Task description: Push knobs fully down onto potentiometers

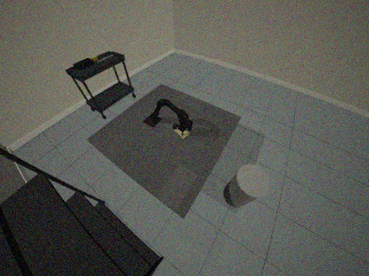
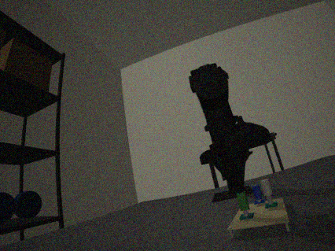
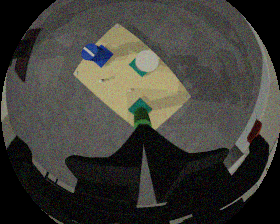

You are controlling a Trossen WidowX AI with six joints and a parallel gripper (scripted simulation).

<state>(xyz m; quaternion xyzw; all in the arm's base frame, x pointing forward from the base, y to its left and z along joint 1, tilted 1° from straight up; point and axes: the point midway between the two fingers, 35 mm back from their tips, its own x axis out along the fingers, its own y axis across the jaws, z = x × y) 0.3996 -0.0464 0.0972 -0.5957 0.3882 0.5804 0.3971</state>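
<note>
The green knob lies 20 mm below my gripper tip. Round my gripper tip: blue knob: 80 mm behind, 50 mm to the left, 20 mm below.
</note>
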